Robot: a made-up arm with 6 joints.
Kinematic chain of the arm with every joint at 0, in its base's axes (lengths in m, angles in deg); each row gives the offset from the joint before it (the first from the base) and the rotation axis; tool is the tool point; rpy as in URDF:
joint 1: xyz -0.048 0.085 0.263 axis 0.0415 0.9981 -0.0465
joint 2: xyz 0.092 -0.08 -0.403 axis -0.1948 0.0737 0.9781
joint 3: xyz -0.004 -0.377 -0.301 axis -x
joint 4: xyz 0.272 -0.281 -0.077 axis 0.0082 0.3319 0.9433
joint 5: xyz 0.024 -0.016 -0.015 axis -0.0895 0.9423 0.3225
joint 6: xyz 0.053 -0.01 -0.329 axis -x
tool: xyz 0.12 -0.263 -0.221 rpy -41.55 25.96 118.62
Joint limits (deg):
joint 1: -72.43..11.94
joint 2: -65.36..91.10
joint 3: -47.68..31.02
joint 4: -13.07..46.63
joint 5: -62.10..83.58
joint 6: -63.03..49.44
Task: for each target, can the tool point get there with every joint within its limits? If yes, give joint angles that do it. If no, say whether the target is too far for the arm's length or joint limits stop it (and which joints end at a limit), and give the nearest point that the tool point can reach.
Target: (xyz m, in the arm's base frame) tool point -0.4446 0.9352 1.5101
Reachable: no: joint limits stop it (at a limit: joint 1, joint 2, joint 3, joint 4, joint 5, joint 6) | nearest point 0.7252 0.5060 1.2479 | short by 1.273 m
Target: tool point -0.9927 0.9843 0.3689
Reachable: no: joint limits stop it (at a limit: joint 1, joint 2, joint 3, joint 5, joint 6) | nearest point -1.0780 -0.0676 -0.4918 | short by 1.362 m
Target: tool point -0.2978 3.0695 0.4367
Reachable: no: too far | nearest point 0.9981 0.9234 0.9695 | short by 2.563 m
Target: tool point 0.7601 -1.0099 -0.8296
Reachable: yes | joints -23.11 3.52 0.54 26.33 41.91 -12.68
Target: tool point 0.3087 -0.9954 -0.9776
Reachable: yes | joints -2.28 -1.90 -4.93 3.85 50.34 31.42
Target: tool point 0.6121 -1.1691 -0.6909
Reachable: yes | joints -24.23 -24.10 15.20 7.67 -9.50 16.59
